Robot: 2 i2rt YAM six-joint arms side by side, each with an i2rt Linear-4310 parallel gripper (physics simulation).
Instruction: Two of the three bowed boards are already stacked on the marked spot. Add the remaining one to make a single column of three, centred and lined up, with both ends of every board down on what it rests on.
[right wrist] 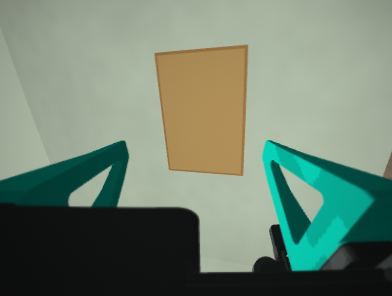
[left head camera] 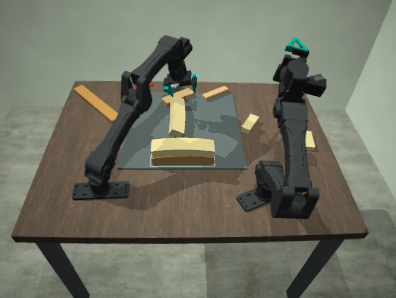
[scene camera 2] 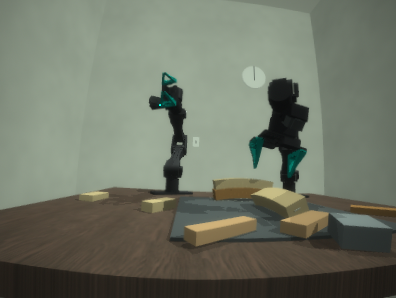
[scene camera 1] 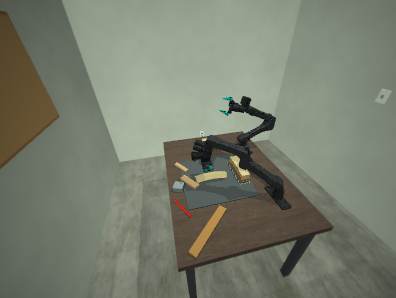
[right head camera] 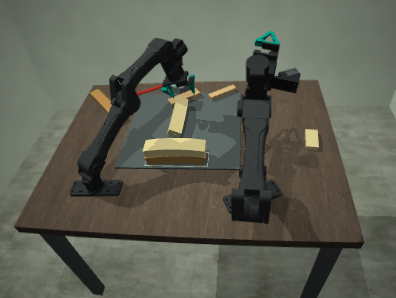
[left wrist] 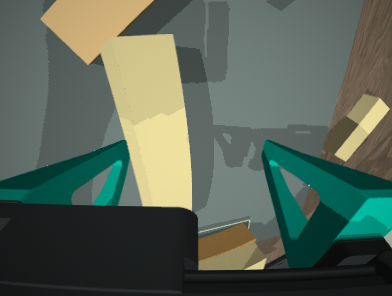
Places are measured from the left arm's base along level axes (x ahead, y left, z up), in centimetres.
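Where they show: left gripper, fingertip midpoint: (left head camera: 183, 94) (scene camera 2: 272, 173) (scene camera 1: 203, 167) (right head camera: 184, 95) (left wrist: 195, 147); right gripper, fingertip midpoint: (right wrist: 195, 148) (left head camera: 290, 50) (scene camera 2: 163, 81) (scene camera 1: 220, 104) (right head camera: 269, 44); left arm's base, origin of the base link: (left head camera: 101, 191) (scene camera 1: 276, 197) (right head camera: 96, 188); right arm's base, origin of the base link: (left head camera: 263, 195) (scene camera 2: 171, 193).
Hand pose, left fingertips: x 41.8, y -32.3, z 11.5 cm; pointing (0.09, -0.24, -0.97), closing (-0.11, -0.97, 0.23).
Each offset is from my left fingertips to the top centre of the thing. "pt": to the spot under its first point. Level surfaces: height alone.
The remaining bowed board {dy +3.3, dx -4.2, dz -4.2 cm} (left head camera: 177, 117) (right head camera: 178, 117) (scene camera 1: 211, 176) (scene camera 2: 280, 201) (left wrist: 157, 125) is pale yellow and lies hump up on the grey mat {dz -10.9 cm} (left head camera: 135, 160), behind the stack in the left head camera. In the stack a pale board {dy +2.3, dx -28.0, dz -2.2 cm} (left head camera: 182, 146) (right head camera: 174, 146) sits on a brown board {dy +2.4, dx -28.0, dz -5.8 cm} (left head camera: 182, 161) (right head camera: 175, 160) inside a white outline. My left gripper (left head camera: 183, 93) (scene camera 2: 273, 171) (left wrist: 195, 147) is open and empty above the remaining board's far end, its fingers pointing down; the board shows nearer the left finger. My right gripper (scene camera 1: 221, 105) (right wrist: 195, 148) is open and empty, raised high, facing the wall.
Two tan blocks {dy -16.5, dx +14.5, dz -8.8 cm} (left head camera: 215, 93) {pt dy +5.3, dx +5.0, dz -6.6 cm} (left head camera: 171, 100) lie at the mat's back; one is close to the board's far end. A grey block {dy +4.6, dx +20.5, dz -7.1 cm} (scene camera 2: 360, 231), a red stick {dy +22.0, dx +21.8, dz -10.9 cm} (scene camera 1: 182, 208) and an orange plank {dy +40.7, dx +9.8, dz -9.6 cm} (scene camera 1: 207, 232) lie nearby. Two pale blocks {dy -29.0, dx -8.8, dz -8.8 cm} (left head camera: 250, 123) {dy -52.2, dx -20.0, dz -9.5 cm} (left head camera: 310, 140) lie right of the mat.
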